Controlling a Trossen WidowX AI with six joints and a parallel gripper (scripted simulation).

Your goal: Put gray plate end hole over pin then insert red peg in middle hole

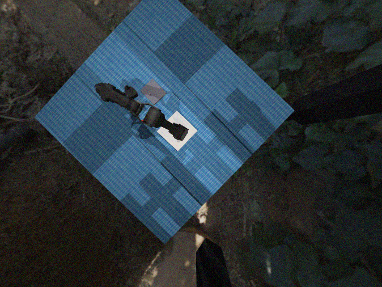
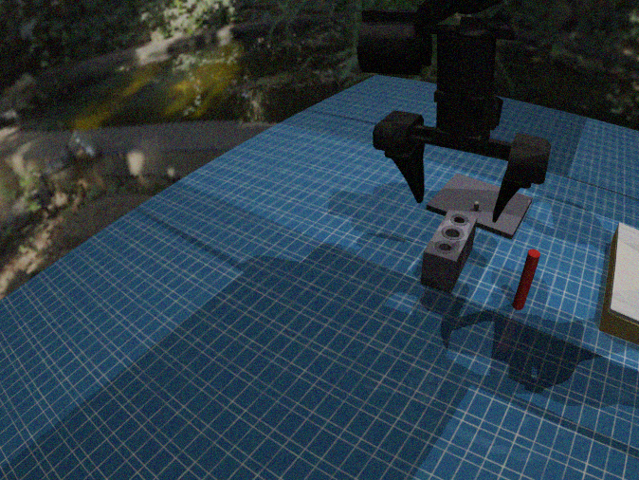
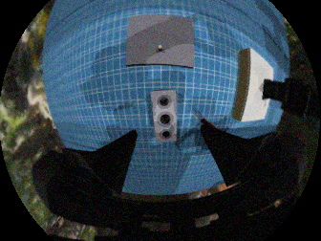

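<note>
Right now the gray plate is 50 mm below my gripper tip. The rest, counted from my gripper tip: dark square base (150 mm to the right, 80 mm below, 20 mm behind); then red peg (100 mm behind, 40 mm to the left, 40 mm below).
</note>
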